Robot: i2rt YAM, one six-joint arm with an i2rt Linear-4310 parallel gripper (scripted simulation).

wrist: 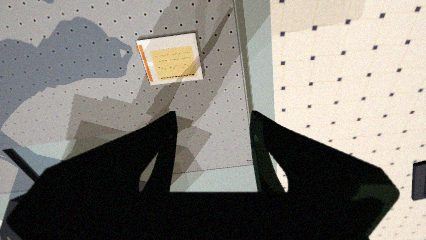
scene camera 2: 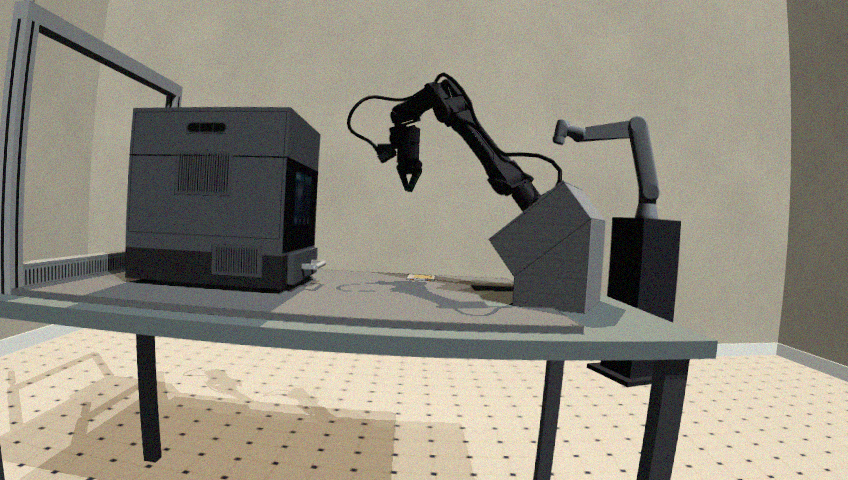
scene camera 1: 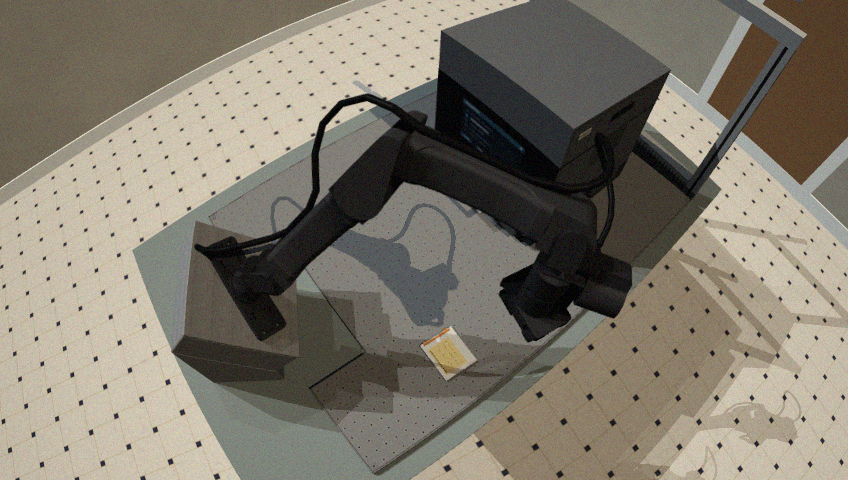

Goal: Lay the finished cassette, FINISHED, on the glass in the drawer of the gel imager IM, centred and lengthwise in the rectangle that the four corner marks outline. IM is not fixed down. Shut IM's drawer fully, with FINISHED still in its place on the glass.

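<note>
In the wrist view I find my gripper. Scene camera 2 shows my gripper as well. And besides my gripper, the pictures give me a cassette and a gel imager to look at.
</note>
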